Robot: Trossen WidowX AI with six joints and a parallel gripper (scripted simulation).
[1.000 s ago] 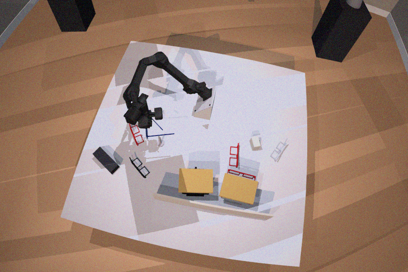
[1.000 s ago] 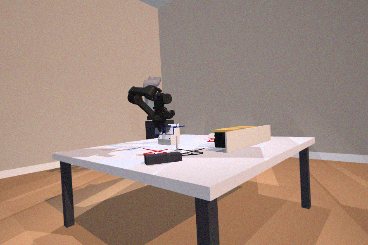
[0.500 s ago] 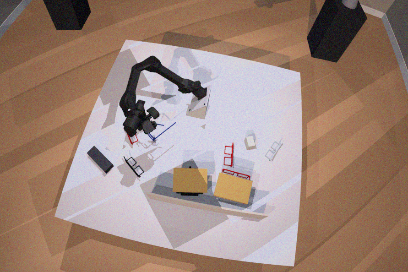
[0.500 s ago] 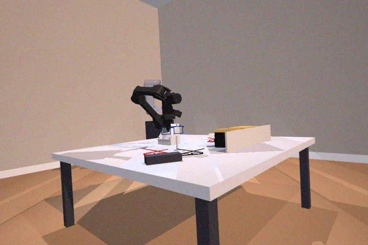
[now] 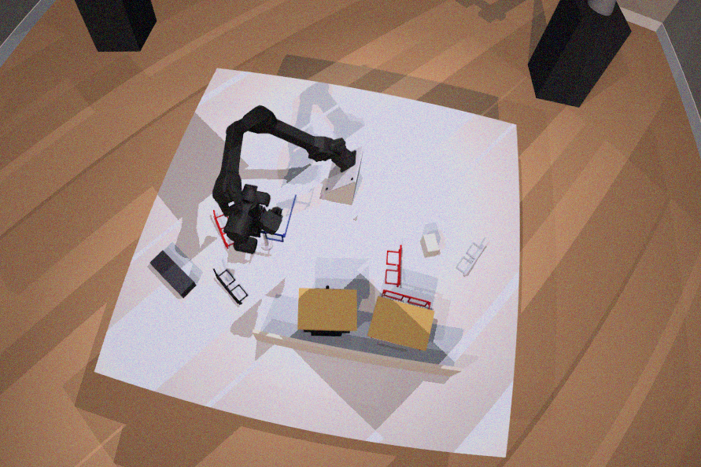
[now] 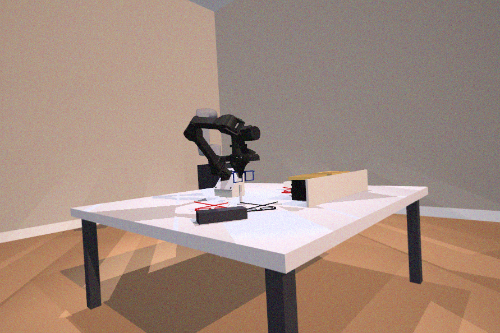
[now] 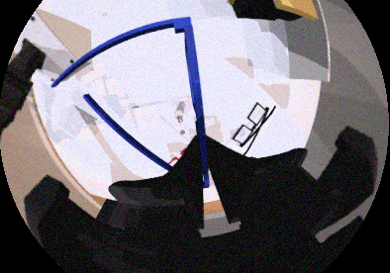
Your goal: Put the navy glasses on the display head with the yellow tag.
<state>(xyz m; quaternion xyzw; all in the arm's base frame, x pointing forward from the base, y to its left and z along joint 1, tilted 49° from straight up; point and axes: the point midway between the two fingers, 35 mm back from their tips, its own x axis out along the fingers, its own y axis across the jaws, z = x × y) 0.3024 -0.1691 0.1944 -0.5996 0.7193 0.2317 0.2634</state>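
My gripper tip is now 2 cm past the thin post, 2 cm to the right of it and 9 cm above it. Round my gripper tip: black box (13 cm ahead, 27 cm to the right, 10 cm below); display head (18 cm ahead, 23 cm to the left, 6 cm below); beige board (32 cm ahead, 33 cm to the left, 6 cm below).
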